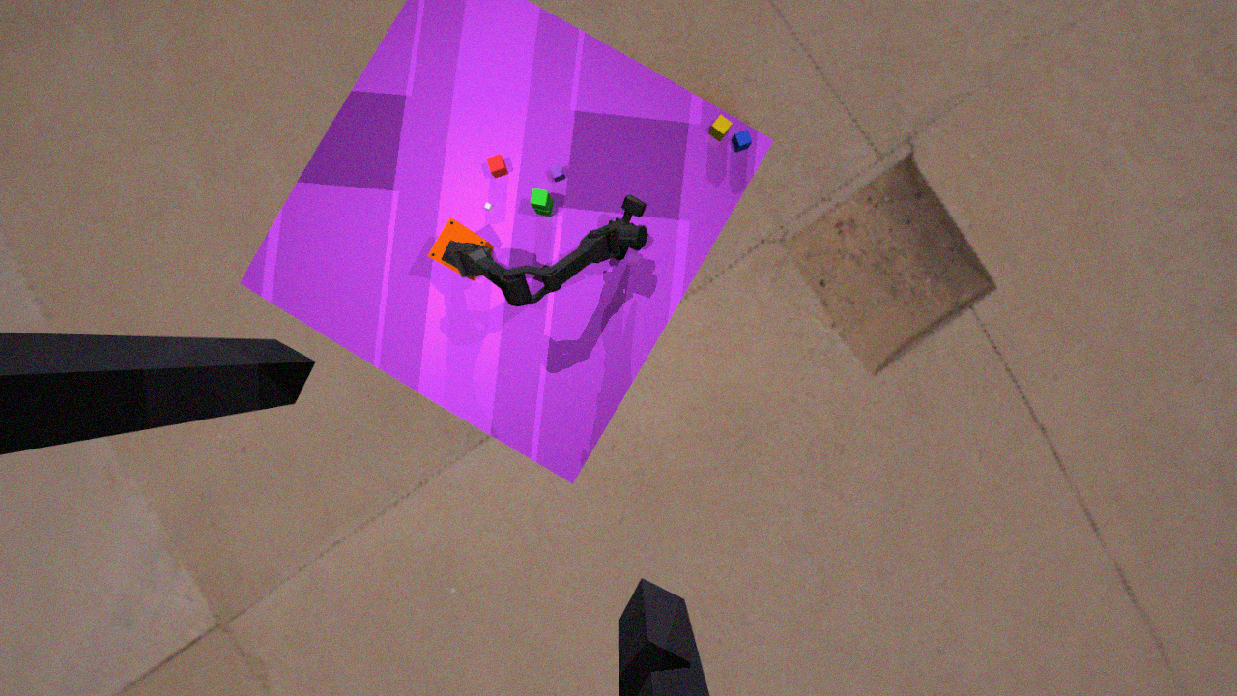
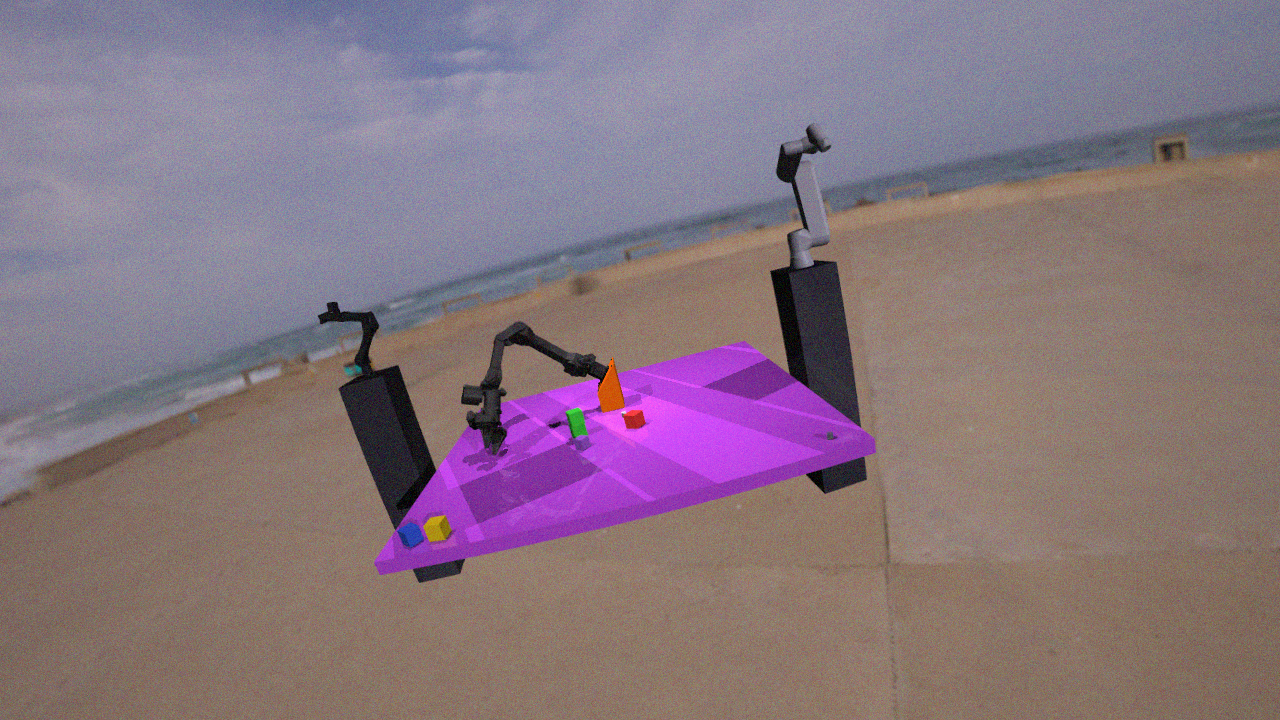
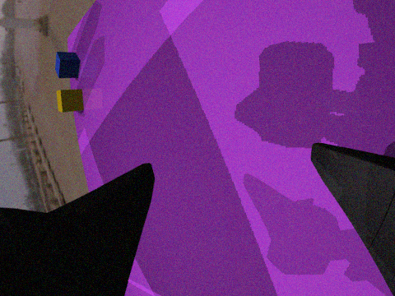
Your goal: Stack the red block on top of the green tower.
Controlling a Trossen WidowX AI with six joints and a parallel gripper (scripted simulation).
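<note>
My gripper tip is now 30 mm past the red block, 480 mm to the right of it and 30 mm above it. From my gripper tip the other things lie so: yellow block: 410 mm ahead, 90 mm to the right, 30 mm below; small purple block: 40 mm ahead, 300 mm to the left, 40 mm below; blue block: 410 mm ahead, 170 mm to the right, 30 mm below.
</note>
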